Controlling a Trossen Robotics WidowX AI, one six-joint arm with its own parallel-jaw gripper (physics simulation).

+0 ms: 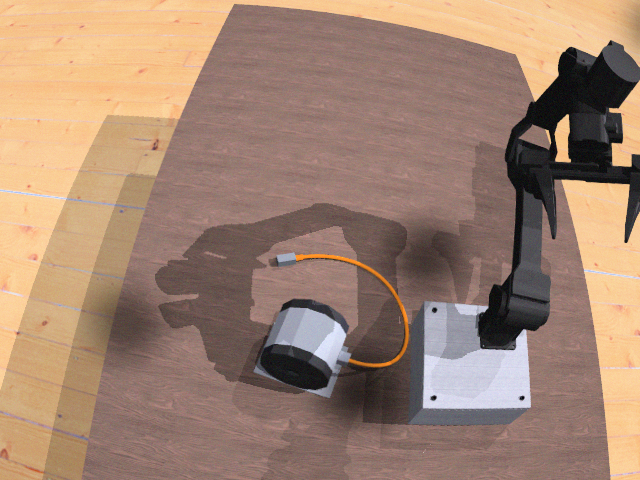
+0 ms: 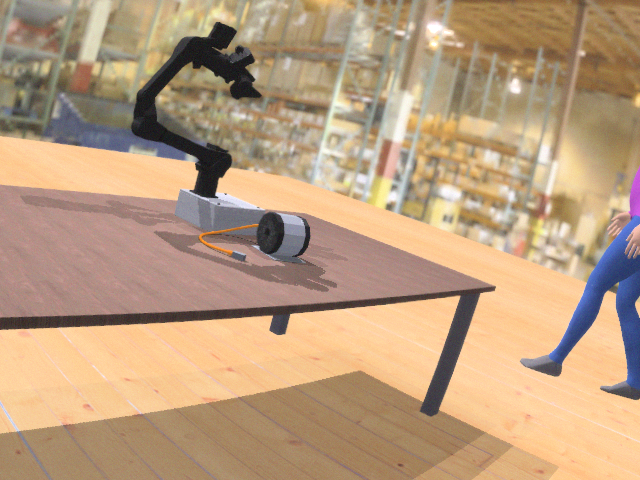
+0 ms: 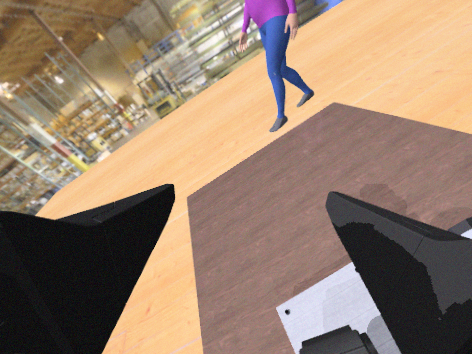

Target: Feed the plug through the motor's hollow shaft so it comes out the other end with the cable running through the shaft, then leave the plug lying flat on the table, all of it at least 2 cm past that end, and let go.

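Frame: origin at the arm's base, x ahead, y left, z up, level; centimetres.
Seen in the pictures: gripper, fingertip midpoint: (image 1: 589, 239) (image 2: 257, 88) (image 3: 251, 195); arm's base at its link origin: (image 1: 497, 331) (image 2: 203, 194).
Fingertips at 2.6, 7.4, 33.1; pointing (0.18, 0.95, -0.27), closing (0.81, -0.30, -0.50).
Note:
Offsets run from my fingertips to a thing's top centre, as dx, dy, dz. "spot": to the spot under its first point. Level surfaces: height alone.
The motor @[+26.7, -3.4, -30.6] (image 1: 308, 333) (image 2: 293, 235), a pale drum with black end rings, lies on its side on a thin plate on the table. The orange cable @[spot: +13.0, -17.5, -40.2] (image 1: 395, 291) (image 2: 202, 238) leaves a small stub on the motor's side and curves round on the table outside the motor. Its grey plug @[+31.2, -21.1, -39.4] (image 1: 285, 259) (image 2: 238, 255) lies flat on the table beside the motor, off the black-ringed end nearer to it. The cable does not run through the shaft. My gripper (image 1: 590, 240) (image 2: 260, 96) (image 3: 251, 195) is wide open and empty, high up, well away from plug and motor.
The arm stands on a pale base block (image 1: 475, 379) (image 2: 206, 212) (image 3: 330, 305), close beside the cable's bend. The table @[dz -40.8] (image 1: 336, 129) (image 2: 129, 279) (image 3: 260, 240) has its edge below the gripper's side. A person (image 2: 610, 289) (image 3: 276, 50) stands on the floor beyond the table.

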